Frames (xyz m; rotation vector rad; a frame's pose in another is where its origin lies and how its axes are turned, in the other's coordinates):
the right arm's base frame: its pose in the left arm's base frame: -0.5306 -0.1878 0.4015 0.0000 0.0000 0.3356
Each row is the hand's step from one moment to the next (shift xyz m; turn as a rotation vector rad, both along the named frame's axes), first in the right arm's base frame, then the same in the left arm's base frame.
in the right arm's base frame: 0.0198 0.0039 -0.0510 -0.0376 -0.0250 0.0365
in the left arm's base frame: 0.0174 0.0102 -0.0510 -0.0273 -0.0360 0.0365
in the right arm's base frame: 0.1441 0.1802 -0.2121 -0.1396 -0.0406 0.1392
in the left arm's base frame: 0.0767 0.2176 -0.2121 -0.1184 -0.0843 0.1392
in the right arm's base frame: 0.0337 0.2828 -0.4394 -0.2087 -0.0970 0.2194
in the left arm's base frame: -0.0613 0.2781 -0.4394 -0.1651 -0.1603 0.2194
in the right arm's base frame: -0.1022 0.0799 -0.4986 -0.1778 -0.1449 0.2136
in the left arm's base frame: -0.1228 0.0418 -0.4986 -0.1202 -0.1954 0.2136
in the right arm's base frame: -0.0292 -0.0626 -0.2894 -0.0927 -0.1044 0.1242
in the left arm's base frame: -0.0070 -0.0687 -0.2894 -0.0531 -0.1291 0.1242
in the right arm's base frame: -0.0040 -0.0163 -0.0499 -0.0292 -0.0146 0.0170
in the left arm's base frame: 0.0016 -0.0167 -0.0499 -0.0228 -0.0234 0.0170
